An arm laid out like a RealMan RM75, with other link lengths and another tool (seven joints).
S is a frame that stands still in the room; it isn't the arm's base.
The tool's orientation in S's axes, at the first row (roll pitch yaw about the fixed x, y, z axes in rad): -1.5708, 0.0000, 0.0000
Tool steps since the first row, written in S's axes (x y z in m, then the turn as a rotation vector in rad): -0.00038, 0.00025, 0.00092, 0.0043, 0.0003, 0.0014; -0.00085, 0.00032, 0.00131, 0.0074, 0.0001, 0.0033; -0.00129, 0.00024, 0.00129, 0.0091, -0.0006, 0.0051; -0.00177, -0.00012, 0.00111, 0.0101, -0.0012, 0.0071; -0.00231, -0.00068, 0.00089, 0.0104, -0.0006, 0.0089; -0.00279, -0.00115, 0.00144, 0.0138, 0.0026, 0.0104; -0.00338, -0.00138, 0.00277, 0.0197, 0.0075, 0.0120; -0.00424, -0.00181, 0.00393, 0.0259, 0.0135, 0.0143; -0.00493, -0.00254, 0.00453, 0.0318, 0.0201, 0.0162; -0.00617, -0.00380, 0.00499, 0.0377, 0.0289, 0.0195; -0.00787, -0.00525, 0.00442, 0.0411, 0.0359, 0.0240; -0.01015, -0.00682, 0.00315, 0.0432, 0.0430, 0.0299
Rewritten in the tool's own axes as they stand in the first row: -0.00038, -0.00092, 0.00025, 0.0043, -0.0014, 0.0003; -0.00085, -0.00131, 0.00032, 0.0074, -0.0033, 0.0001; -0.00129, -0.00129, 0.00024, 0.0091, -0.0051, -0.0006; -0.00177, -0.00111, -0.00012, 0.0101, -0.0071, -0.0012; -0.00231, -0.00089, -0.00068, 0.0104, -0.0089, -0.0006; -0.00279, -0.00144, -0.00115, 0.0138, -0.0104, 0.0026; -0.00338, -0.00277, -0.00138, 0.0197, -0.0120, 0.0075; -0.00424, -0.00393, -0.00181, 0.0259, -0.0143, 0.0135; -0.00493, -0.00453, -0.00254, 0.0318, -0.0162, 0.0201; -0.00617, -0.00499, -0.00380, 0.0377, -0.0195, 0.0289; -0.00787, -0.00442, -0.00525, 0.0411, -0.0240, 0.0359; -0.01015, -0.00315, -0.00682, 0.0432, -0.0299, 0.0430
